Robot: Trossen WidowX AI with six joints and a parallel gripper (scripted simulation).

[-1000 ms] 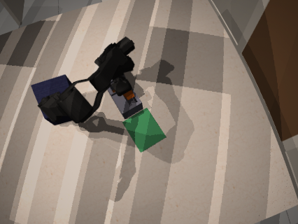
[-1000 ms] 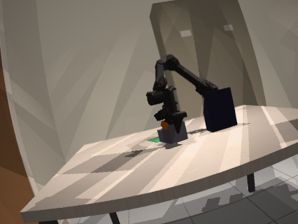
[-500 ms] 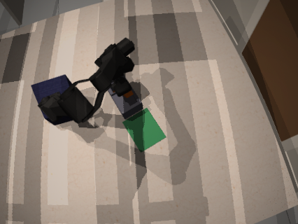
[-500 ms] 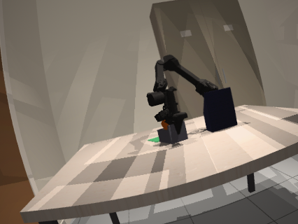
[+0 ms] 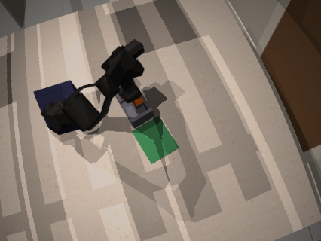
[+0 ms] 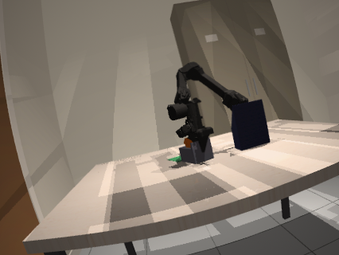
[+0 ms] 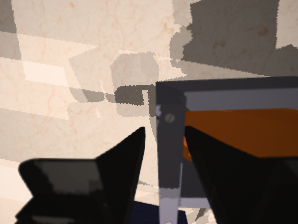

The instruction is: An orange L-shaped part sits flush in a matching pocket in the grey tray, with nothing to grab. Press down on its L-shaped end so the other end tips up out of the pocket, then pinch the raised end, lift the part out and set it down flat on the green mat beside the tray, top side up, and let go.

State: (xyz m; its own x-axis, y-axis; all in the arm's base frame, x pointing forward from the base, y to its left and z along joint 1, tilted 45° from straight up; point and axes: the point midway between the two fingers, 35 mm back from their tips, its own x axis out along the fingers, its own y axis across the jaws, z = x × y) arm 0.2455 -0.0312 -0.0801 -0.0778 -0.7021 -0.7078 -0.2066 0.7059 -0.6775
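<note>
Now: the orange L-shaped part 50 mm to the right of my gripper tip. Round my gripper tip: green mat 220 mm to the right, 50 mm below, 40 mm ahead.
</note>
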